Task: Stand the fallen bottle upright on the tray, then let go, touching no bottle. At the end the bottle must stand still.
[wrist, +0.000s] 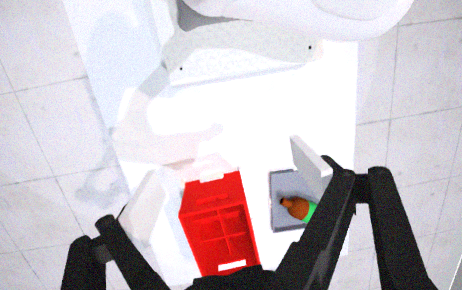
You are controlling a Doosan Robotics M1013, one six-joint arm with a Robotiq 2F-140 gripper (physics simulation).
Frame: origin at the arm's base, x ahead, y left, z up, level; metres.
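Seen in the pictures: gripper, fingertip midpoint: [225,166].
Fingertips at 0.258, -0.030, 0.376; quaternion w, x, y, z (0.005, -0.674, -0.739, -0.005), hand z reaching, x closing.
Note:
A point is followed by its place in that frame, as x, y, z.
A brown bottle with a green band [299,209] {0.664, 0.173, -0.033} lies on its side on the grey tray [281,184] {0.600, 0.134, -0.101}, right of centre in the wrist view. Its neck points to the left and slightly up in the view. Its lower end is hidden behind my right finger, as is part of the tray. My gripper [225,166] {0.258, -0.030, 0.376} is wide open with nothing between its fingers. It is high above the table, apart from the bottle and the tray.
A red crate [192,201] {0.530, -0.155, 0.016} with inner dividers stands on the white table [260,110] {0.328, 0.089, -0.106}, left of the tray. The robot's pale base [235,42] {0.131, 0.031, -0.007} is at the top of the view. The table's right edge runs beyond the tray, with tiled floor [410,135] past it.

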